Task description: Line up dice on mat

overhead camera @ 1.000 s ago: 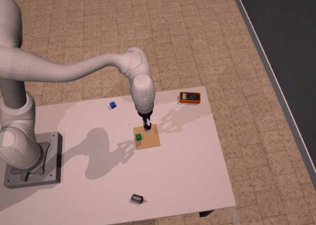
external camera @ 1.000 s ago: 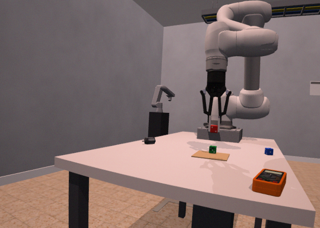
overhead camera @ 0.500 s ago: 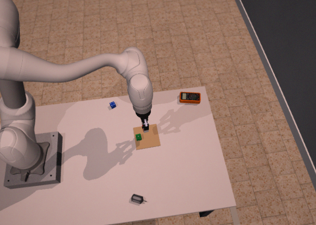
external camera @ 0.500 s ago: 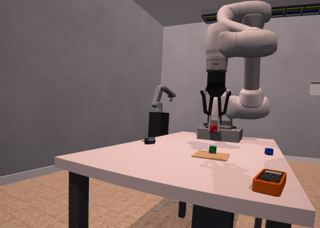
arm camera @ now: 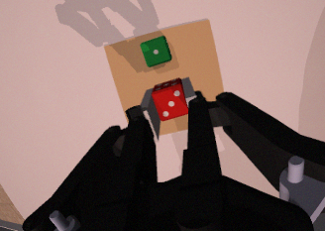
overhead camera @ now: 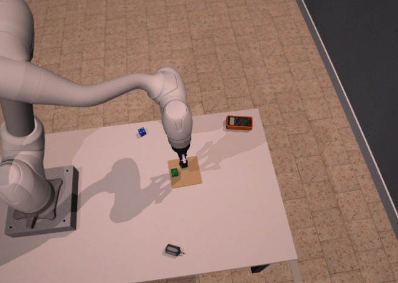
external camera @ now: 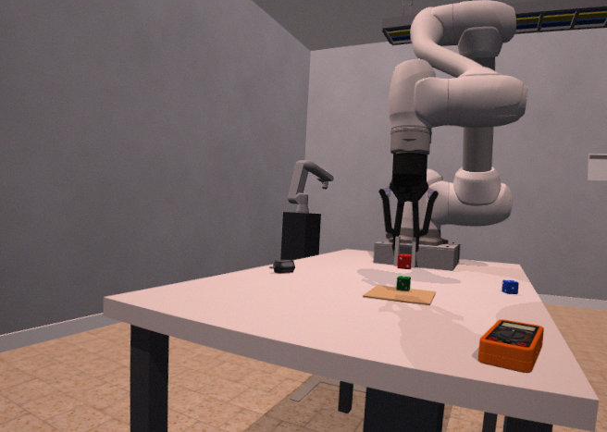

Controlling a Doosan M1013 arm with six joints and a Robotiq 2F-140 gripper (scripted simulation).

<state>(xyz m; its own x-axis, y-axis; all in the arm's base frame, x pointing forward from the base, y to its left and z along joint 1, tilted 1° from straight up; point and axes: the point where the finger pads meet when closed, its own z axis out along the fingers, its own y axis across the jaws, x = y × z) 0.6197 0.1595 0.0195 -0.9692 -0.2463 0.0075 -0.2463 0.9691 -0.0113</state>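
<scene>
My hand is 10 cm above the tan mat. Round my hand: red die 2 cm below; green die 4 cm behind, 1 cm to the right, 8 cm below; blue die 21 cm behind, 20 cm to the left, 8 cm below.
</scene>
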